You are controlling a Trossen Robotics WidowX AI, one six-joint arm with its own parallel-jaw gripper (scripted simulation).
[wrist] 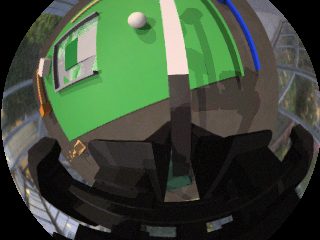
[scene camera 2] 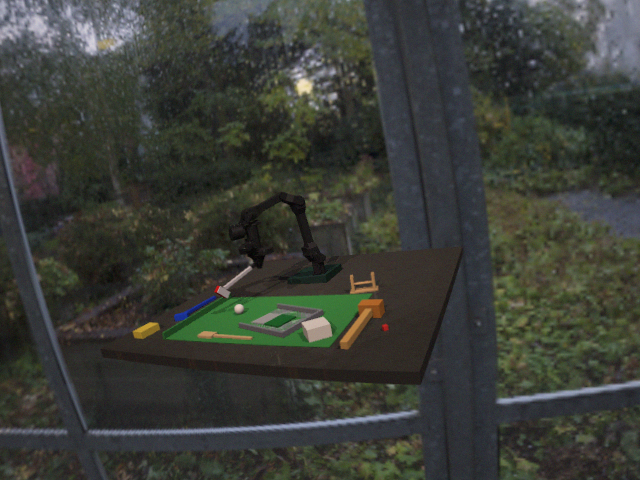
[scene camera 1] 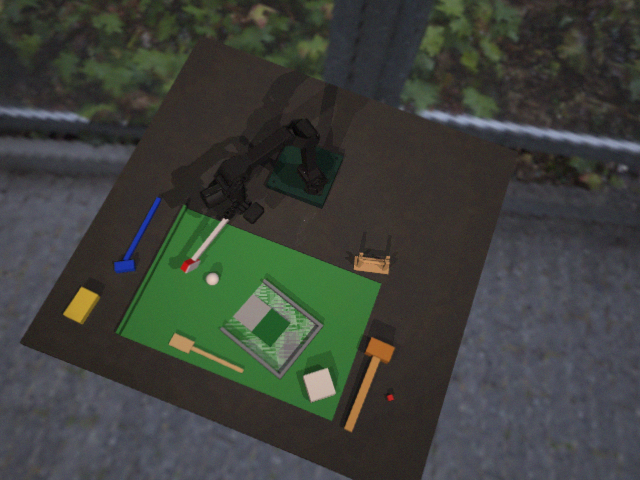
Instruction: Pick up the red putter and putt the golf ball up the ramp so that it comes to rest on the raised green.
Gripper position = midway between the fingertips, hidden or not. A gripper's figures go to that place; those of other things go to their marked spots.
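Scene:
There's a yellow block (scene camera 1: 83,303) that sits 212 cm from the lens. My gripper (scene camera 1: 237,210) is 202 cm from the lens, and an orange mallet (scene camera 1: 379,351) is at 200 cm from the lens. You'd also find a white cube (scene camera 1: 318,384), which is 196 cm from the lens.

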